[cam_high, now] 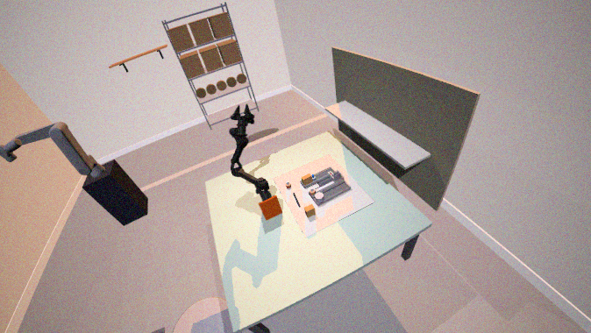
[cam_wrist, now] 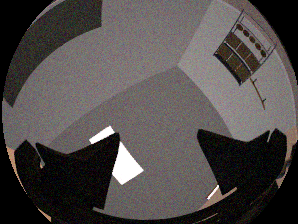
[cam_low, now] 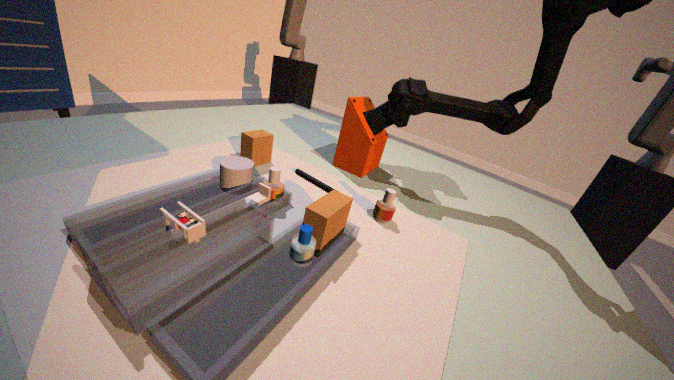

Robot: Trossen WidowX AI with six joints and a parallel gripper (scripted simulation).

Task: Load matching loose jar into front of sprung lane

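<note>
The tan cylinder is 20 cm ahead of my gripper tip, 53 cm to the right of it and 63 cm below it. Also, from my gripper tip: cream pusher frame: 30 cm ahead, 42 cm to the right, 61 cm below; blue-capped jar: 27 cm ahead, 32 cm to the right, 62 cm below; black pen: 7 cm ahead, 42 cm to the right, 65 cm below.
</note>
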